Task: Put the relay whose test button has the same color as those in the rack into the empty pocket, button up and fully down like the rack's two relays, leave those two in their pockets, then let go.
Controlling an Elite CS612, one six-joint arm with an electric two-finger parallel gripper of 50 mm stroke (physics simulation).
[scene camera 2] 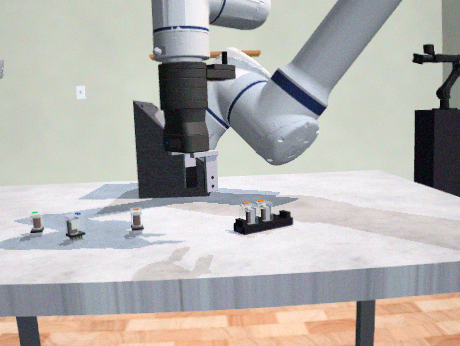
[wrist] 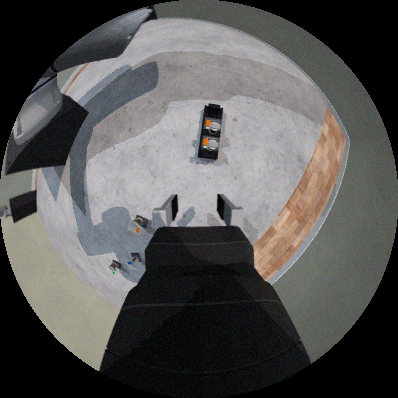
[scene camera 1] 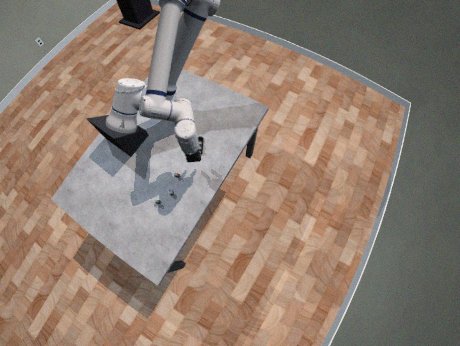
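Where they show: gripper, fingertip midpoint: (scene camera 2: 201,189) (wrist: 197,202); arm's base at its link origin: (scene camera 1: 121,125).
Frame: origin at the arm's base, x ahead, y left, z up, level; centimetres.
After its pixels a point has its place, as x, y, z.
Observation:
The loose relay with an orange button (scene camera 1: 177,175) @(44.1, -5.4, -11.1) (scene camera 2: 136,220) @(44.4, -4.8, -11.9) (wrist: 140,222) @(43.5, -3.8, -11.2) stands upright on the table. The black rack (scene camera 2: 265,226) @(45.8, 17.8, -13.6) (wrist: 209,156) @(46.7, 13.4, -12.1) holds two orange-button relays, one (scene camera 2: 250,215) @(46.9, 15.2, -11.3) (wrist: 212,145) @(46.0, 14.7, -9.7) in the end pocket and one (scene camera 2: 265,213) @(45.3, 17.9, -11.4) (wrist: 214,127) @(44.4, 17.3, -9.7) in the middle. Its empty pocket (wrist: 213,112) @(41.9, 21.5, -14.1) is at the end away from the loose relays. My gripper (scene camera 2: 201,186) @(48.8, 7.1, -6.1) (wrist: 197,202) @(48.8, 7.1, -6.1) is open and empty, pointing down above the table, between the orange loose relay and the rack in the wrist view. The rack is hidden behind the gripper in scene camera 1.
A blue-button relay (scene camera 1: 171,193) @(47.5, -15.9, -10.5) (scene camera 2: 73,226) @(47.6, -15.1, -11.8) (wrist: 135,258) @(46.5, -14.0, -11.8), looking slightly tilted, and a green-button relay (scene camera 1: 158,202) @(43.7, -24.0, -11.6) (scene camera 2: 36,221) @(43.8, -23.2, -11.6) (wrist: 115,266) @(42.9, -22.6, -11.8) are beyond the loose orange one. The arm's dark wedge base (scene camera 2: 155,170) @(10.2, -5.9, -7.3) stands at the back of the table.

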